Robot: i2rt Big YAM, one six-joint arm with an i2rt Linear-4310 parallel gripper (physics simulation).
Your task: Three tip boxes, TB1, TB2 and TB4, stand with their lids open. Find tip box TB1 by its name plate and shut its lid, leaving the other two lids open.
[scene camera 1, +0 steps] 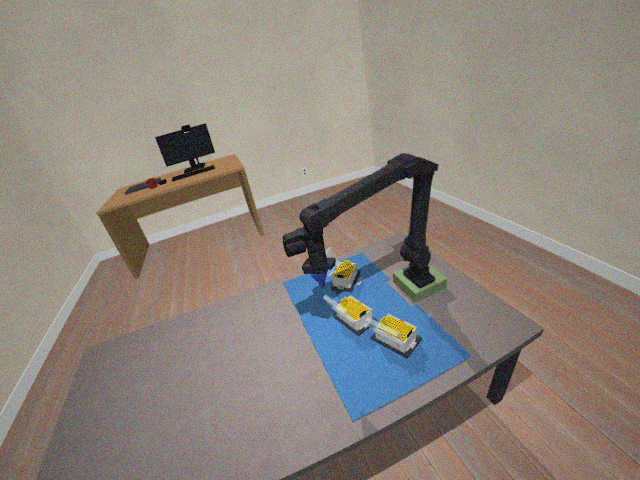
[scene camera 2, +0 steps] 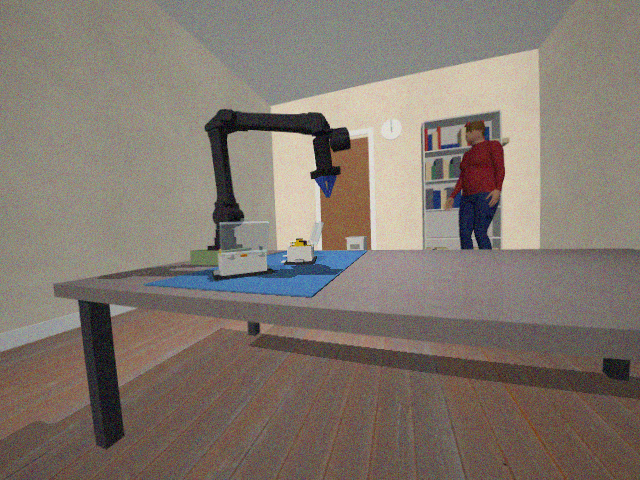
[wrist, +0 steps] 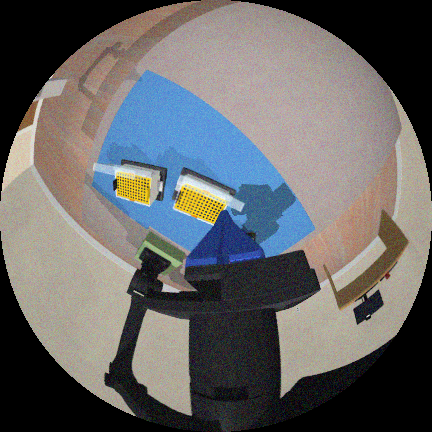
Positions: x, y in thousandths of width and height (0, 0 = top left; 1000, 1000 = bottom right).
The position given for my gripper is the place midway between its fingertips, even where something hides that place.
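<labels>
Gripper visible in the wrist view (520, 497), in scene camera 1 (505, 599) and in scene camera 2 (513, 411).
</labels>
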